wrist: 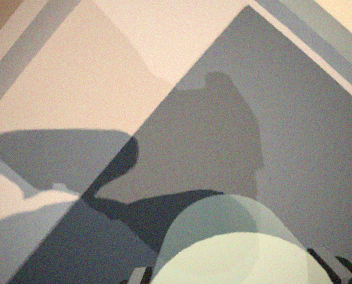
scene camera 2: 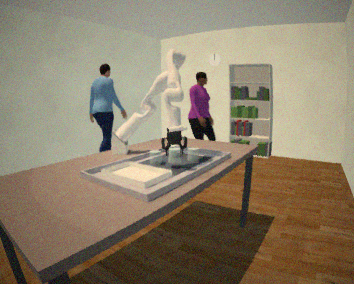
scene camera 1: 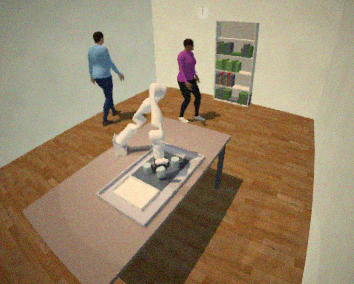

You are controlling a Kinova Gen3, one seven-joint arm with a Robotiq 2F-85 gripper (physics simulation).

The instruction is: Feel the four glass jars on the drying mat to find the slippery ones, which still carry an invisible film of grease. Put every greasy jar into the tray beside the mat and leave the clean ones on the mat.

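Pixels of known places: gripper, fingertip midpoint: [wrist: 231, 279] [scene camera 2: 174, 156] [scene camera 1: 161, 172]; arm's base, origin of the base link: [scene camera 2: 120, 137] [scene camera 1: 120, 141].
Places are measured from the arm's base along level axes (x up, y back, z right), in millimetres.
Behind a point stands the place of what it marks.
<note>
My gripper [scene camera 1: 161, 166] @(z 9, x -45, y -533 mm) [scene camera 2: 174, 150] @(z 9, x -45, y -533 mm) [wrist: 230, 272] @(z 9, x -45, y -533 mm) is shut on a pale green glass jar [wrist: 235, 220] @(z 29, x -19, y -558 mm), with a finger at each side, and holds it a little above the drying mat. In the scene views this jar is mostly hidden by the gripper. The other three jars stand upright on the dark drying mat [scene camera 1: 145, 180] @(z 110, x -104, y -459 mm) [wrist: 300, 125] @(z 86, x -104, y -556 mm): a left jar [scene camera 1: 147, 167] @(z 46, x -35, y -422 mm), a front jar [scene camera 1: 161, 173] @(z 28, x -28, y -559 mm) [scene camera 2: 176, 159] @(z 25, x -54, y -561 mm) and a right jar [scene camera 1: 175, 161] @(z -150, x -38, y -535 mm). The cream tray [scene camera 1: 136, 193] @(z 243, x -106, y -510 mm) [scene camera 2: 142, 173] @(z 199, x -105, y -492 mm) lies beside the mat and holds no jar.
A low grey raised border [scene camera 1: 148, 221] @(z 353, x -91, y -762 mm) [scene camera 2: 150, 194] @(z 379, x -84, y -766 mm) surrounds mat and tray on the table [scene camera 1: 75, 220] @(z 698, x -109, y -394 mm) [scene camera 2: 45, 200] @(z 717, x -109, y -499 mm). The front jar is close to the gripper. A person in blue [scene camera 1: 100, 62] [scene camera 2: 103, 95] and one in purple [scene camera 1: 187, 65] [scene camera 2: 200, 102] are behind the table, near a bookshelf [scene camera 1: 217, 60].
</note>
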